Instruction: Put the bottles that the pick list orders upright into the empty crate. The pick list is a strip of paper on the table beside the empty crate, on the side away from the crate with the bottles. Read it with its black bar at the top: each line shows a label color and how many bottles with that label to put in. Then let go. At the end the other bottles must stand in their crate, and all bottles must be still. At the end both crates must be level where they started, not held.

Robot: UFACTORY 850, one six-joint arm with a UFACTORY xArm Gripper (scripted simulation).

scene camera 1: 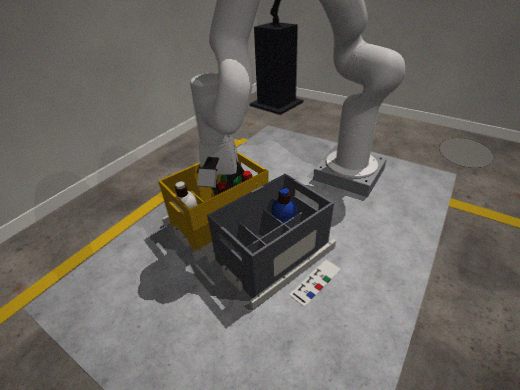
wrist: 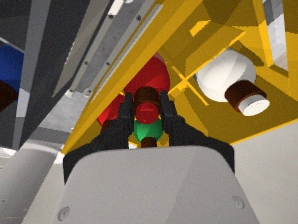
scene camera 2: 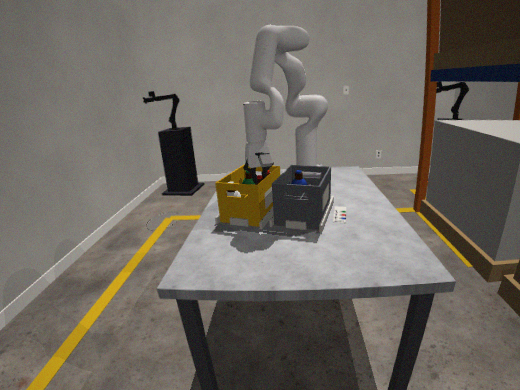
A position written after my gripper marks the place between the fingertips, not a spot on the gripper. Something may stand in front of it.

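Through scene camera 1 I see my gripper point(scene camera 1: 223, 191), as well as a yellow crate point(scene camera 1: 193, 224) and a grey crate point(scene camera 1: 270, 249). The wrist view gives me a white bottle point(wrist: 229, 77) and a red bottle point(wrist: 153, 78), and in it I also find my gripper point(wrist: 146, 100) and the yellow crate point(wrist: 201, 38). In scene camera 2 there are the grey crate point(scene camera 2: 306, 203), the yellow crate point(scene camera 2: 255, 202) and, again, my gripper point(scene camera 2: 259, 182).
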